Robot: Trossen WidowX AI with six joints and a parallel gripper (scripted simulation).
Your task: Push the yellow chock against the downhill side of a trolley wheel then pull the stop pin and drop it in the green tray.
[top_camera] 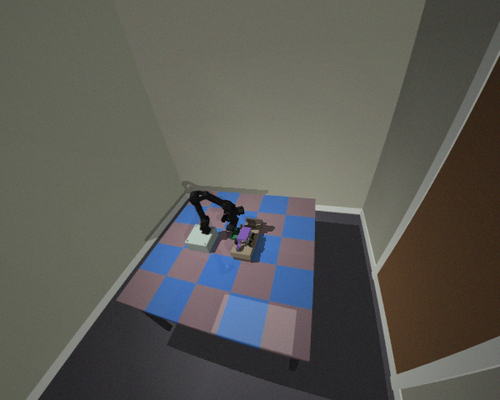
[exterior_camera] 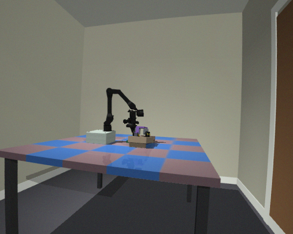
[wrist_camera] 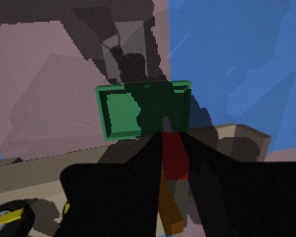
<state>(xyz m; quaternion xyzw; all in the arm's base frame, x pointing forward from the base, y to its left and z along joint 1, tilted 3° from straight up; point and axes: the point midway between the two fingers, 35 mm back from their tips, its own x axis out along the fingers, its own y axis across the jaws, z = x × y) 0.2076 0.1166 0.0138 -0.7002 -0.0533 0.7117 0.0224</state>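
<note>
My gripper tip is now 10 mm to the left of the green tray and 90 mm above it. Also, from my gripper tip: red-headed stop pin right at my gripper tip; then yellow chock 60 mm ahead, 30 mm to the right; then ramp 130 mm ahead, 100 mm to the right, 40 mm below.
</note>
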